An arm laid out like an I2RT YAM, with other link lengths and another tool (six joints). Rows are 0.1 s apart.
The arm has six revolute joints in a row. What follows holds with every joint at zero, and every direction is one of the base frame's.
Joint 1 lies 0.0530 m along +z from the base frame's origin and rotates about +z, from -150.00 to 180.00 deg.
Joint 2 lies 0.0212 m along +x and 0.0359 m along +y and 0.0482 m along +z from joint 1 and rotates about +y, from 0.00 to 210.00 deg.
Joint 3 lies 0.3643 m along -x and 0.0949 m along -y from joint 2 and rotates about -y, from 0.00 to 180.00 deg.
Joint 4 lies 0.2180 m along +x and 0.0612 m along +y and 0.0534 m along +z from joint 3 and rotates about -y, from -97.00 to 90.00 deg.
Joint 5 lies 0.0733 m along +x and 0.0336 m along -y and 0.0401 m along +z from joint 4 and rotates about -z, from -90.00 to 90.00 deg.
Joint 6 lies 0.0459 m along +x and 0.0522 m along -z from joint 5 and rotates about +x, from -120.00 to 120.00 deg.
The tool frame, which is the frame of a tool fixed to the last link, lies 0.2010 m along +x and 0.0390 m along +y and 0.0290 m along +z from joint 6; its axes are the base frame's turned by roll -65.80, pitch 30.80 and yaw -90.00 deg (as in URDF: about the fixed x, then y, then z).
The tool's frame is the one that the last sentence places.
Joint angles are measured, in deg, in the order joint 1, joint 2, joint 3, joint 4, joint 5, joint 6. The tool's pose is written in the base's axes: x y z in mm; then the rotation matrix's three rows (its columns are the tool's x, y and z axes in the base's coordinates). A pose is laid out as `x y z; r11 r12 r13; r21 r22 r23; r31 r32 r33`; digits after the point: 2 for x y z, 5 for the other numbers.
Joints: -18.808 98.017 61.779 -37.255 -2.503 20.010
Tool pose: 378.05 -122.34 78.58; -0.89954 -0.18779 0.39442; -0.36053 0.82898 -0.42757; -0.24668 -0.52682 -0.81340
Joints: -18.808 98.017 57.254 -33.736 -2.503 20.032
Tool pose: 366.08 -118.27 60.46; -0.90366 -0.19616 0.38069; -0.35882 0.83206 -0.42299; -0.23378 -0.51884 -0.82228
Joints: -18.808 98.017 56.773 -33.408 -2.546 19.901
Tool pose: 364.53 -117.45 58.50; -0.90335 -0.19940 0.37973; -0.36077 0.83207 -0.42131; -0.23196 -0.51758 -0.82359
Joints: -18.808 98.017 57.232 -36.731 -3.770 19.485
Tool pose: 352.41 -107.49 55.71; -0.90790 -0.22999 0.35046; -0.36433 0.84641 -0.38840; -0.20730 -0.48031 -0.85225
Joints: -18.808 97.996 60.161 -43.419 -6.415 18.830
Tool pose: 341.18 -91.30 62.76; -0.90991 -0.26789 0.31670; -0.37007 0.86915 -0.32807; -0.18737 -0.41571 -0.88999
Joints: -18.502 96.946 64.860 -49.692 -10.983 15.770
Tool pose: 344.97 -68.25 89.20; -0.87800 -0.31993 0.35603; -0.41785 0.87512 -0.24406; -0.23348 -0.36305 -0.90204
